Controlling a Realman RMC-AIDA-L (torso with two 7-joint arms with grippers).
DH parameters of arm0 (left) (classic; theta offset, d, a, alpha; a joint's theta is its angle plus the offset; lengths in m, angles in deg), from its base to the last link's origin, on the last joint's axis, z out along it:
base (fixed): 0 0 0 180
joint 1: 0 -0.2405 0 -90
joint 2: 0 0 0 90
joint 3: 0 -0.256 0 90
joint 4: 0 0 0 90
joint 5: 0 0.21 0 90
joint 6: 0 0 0 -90
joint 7: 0 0.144 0 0
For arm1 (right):
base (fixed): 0 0 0 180
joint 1: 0 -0.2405 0 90
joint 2: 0 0 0 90
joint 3: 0 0.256 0 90
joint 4: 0 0 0 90
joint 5: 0 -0.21 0 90
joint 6: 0 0 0 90
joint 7: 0 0.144 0 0
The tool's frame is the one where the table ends.
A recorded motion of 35 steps. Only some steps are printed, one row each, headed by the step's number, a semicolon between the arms.
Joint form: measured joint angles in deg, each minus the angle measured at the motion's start. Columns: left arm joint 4, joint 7, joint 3, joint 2, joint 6, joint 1, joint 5; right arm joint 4, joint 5, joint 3, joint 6, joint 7, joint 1, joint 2.
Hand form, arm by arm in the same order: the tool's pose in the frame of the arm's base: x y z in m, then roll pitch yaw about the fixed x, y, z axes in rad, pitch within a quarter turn. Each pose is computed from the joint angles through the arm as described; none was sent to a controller.
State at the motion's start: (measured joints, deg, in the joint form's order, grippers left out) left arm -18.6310 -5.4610 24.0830 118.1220 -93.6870 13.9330 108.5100; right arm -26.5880 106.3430 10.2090 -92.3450 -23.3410 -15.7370 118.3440
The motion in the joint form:
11: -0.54 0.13 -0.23 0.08 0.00 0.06 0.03; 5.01 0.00 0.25 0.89 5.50 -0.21 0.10
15: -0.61 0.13 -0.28 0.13 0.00 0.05 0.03; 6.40 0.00 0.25 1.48 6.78 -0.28 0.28
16: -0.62 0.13 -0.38 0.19 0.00 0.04 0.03; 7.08 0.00 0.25 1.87 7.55 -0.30 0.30
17: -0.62 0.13 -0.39 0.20 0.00 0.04 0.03; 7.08 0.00 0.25 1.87 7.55 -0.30 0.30
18: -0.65 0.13 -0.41 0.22 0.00 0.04 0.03; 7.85 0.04 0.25 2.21 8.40 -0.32 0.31
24: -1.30 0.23 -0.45 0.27 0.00 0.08 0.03; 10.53 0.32 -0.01 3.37 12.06 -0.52 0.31
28: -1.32 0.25 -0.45 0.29 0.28 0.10 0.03; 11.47 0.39 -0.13 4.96 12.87 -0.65 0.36
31: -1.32 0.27 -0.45 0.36 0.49 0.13 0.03; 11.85 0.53 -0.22 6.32 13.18 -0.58 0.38
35: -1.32 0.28 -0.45 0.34 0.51 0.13 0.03; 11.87 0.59 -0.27 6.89 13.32 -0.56 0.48
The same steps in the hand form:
11: -0.3069 0.2504 -0.0024 -1.2725 -0.8651 -0.5607; 0.2834 0.2437 -0.0419 -1.5761 0.5539 0.4230
15: -0.3065 0.2502 -0.0029 -1.2724 -0.8671 -0.5615; 0.2876 0.2447 -0.0416 -1.5911 0.5559 0.4054
16: -0.3061 0.2500 -0.0036 -1.2740 -0.8687 -0.5610; 0.2902 0.2452 -0.0412 -1.6001 0.5580 0.3943
17: -0.3061 0.2500 -0.0036 -1.2741 -0.8690 -0.5610; 0.2902 0.2452 -0.0412 -1.6001 0.5580 0.3943
18: -0.3059 0.2500 -0.0039 -1.2740 -0.8698 -0.5614; 0.2930 0.2457 -0.0405 -1.6092 0.5598 0.3838
24: -0.3034 0.2504 -0.0053 -1.2668 -0.8783 -0.5717; 0.3019 0.2476 -0.0384 -1.6468 0.5773 0.3482
28: -0.3036 0.2507 -0.0059 -1.2717 -0.8801 -0.5650; 0.3066 0.2491 -0.0398 -1.6762 0.5738 0.3128
31: -0.3035 0.2510 -0.0067 -1.2751 -0.8820 -0.5604; 0.3101 0.2493 -0.0419 -1.7003 0.5702 0.2822
35: -0.3036 0.2510 -0.0067 -1.2757 -0.8816 -0.5596; 0.3107 0.2491 -0.0437 -1.7103 0.5726 0.2700

